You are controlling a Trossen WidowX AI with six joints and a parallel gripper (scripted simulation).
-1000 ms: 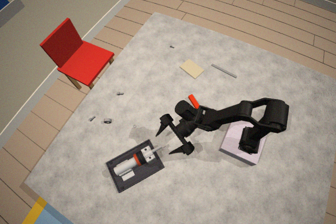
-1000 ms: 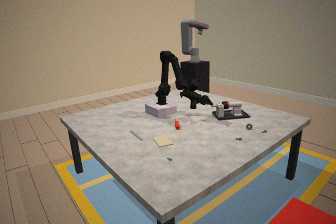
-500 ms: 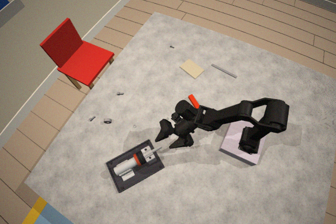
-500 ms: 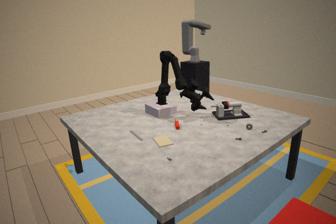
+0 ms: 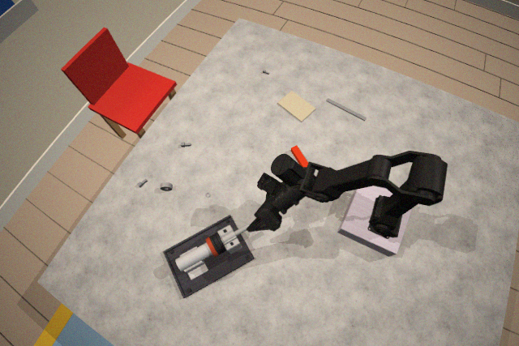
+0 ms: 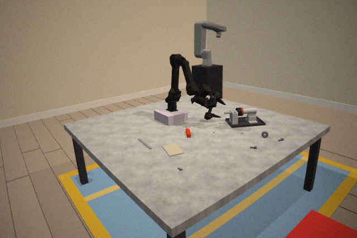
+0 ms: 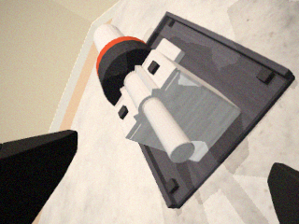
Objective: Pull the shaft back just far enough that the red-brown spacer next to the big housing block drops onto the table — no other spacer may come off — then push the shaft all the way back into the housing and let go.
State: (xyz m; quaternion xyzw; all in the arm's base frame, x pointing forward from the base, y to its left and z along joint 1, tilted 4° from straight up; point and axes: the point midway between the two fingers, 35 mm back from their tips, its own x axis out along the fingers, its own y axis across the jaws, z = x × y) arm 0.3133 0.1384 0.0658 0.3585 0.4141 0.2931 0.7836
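My gripper tip is 40 mm short of the shaft, 70 mm to the right of it and 10 mm above it. Also, from my gripper tip: grey ring (310 mm ahead, 10 mm to the left, 70 mm below); red-brown spacer (70 mm ahead, 110 mm to the left, 10 mm below); red-handled screwdriver (70 mm behind, 250 mm to the right, 90 mm below).
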